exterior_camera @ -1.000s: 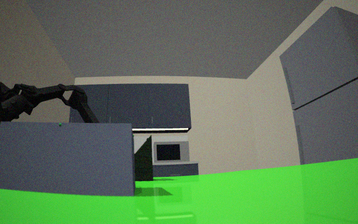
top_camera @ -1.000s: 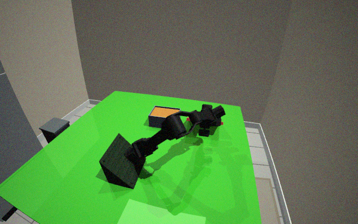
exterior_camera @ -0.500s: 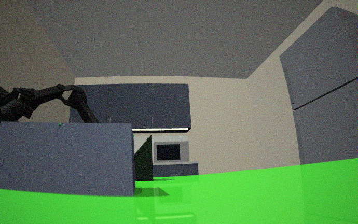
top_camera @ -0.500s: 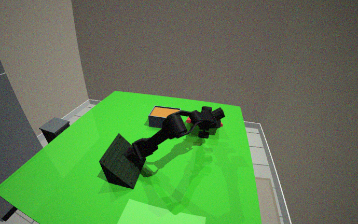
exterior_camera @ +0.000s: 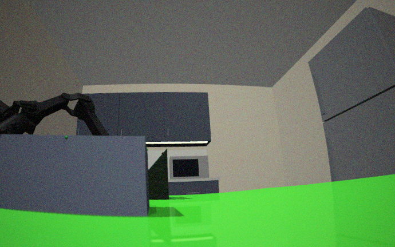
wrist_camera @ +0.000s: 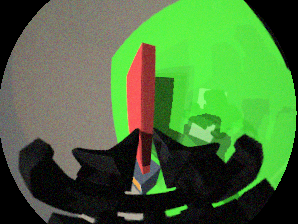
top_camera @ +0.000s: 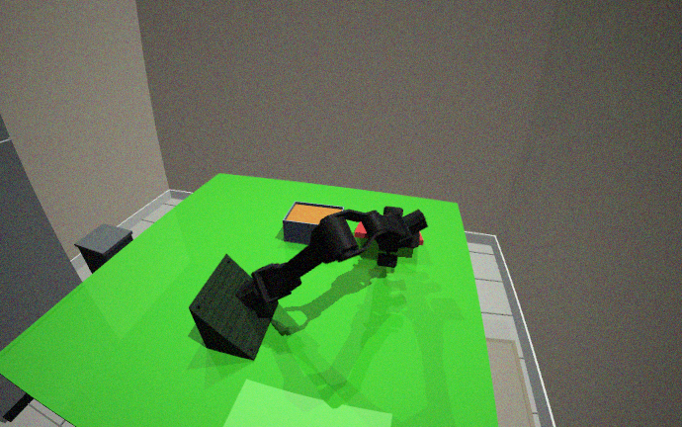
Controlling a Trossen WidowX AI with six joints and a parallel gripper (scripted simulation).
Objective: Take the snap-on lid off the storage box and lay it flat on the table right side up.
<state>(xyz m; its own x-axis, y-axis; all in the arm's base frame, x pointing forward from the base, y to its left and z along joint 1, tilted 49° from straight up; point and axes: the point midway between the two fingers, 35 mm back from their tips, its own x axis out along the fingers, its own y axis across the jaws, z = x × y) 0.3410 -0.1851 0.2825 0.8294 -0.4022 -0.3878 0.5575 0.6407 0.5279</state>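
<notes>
Right now the red lid is 8 cm ahead of my gripper tip, 1 cm to the left of it and 3 cm below it. Round my gripper tip: blue-grey storage box 5 cm ahead, 28 cm to the left, 2 cm below.
</notes>
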